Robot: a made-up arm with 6 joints.
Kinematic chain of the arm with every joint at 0, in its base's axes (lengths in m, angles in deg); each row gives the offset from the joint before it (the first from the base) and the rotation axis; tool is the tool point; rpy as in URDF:
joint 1: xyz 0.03 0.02 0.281 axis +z
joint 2: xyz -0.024 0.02 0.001 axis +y
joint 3: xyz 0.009 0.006 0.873 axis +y
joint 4: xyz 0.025 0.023 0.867 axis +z
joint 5: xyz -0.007 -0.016 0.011 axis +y
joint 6: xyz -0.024 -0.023 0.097 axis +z
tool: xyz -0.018 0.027 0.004 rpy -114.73 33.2 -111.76
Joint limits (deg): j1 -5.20..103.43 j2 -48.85..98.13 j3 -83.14..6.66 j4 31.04..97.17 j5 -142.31..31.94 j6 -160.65..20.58
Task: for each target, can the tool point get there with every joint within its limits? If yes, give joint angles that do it. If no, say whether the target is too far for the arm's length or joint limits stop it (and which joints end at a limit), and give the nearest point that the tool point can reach.
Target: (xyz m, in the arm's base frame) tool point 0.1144 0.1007 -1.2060
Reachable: no: joint limits stop it (at a limit: joint 2, joint 3, joint 4, joint 5, joint 6) | nearest point 1.1780 1.1177 -0.1432 | short by 1.815 m
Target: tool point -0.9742 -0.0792 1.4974
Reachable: yes | joints 4.60 -6.33 -63.59 78.09 -22.87 -35.43
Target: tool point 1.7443 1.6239 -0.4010
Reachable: no: too far | nearest point 1.3341 1.2401 -0.1475 | short by 0.616 m
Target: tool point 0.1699 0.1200 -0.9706
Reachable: no: joint limits stop it (at a limit: joint 2, joint 3, joint 4, joint 5, joint 6) | nearest point 1.3222 0.9436 -0.1432 | short by 1.640 m
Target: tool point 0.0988 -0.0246 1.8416
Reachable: yes | joints 3.50 33.40 -60.04 75.48 -62.62 -84.68
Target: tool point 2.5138 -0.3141 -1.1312
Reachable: no: too far | nearest point 1.7860 -0.1131 -0.1835 | short by 1.212 m
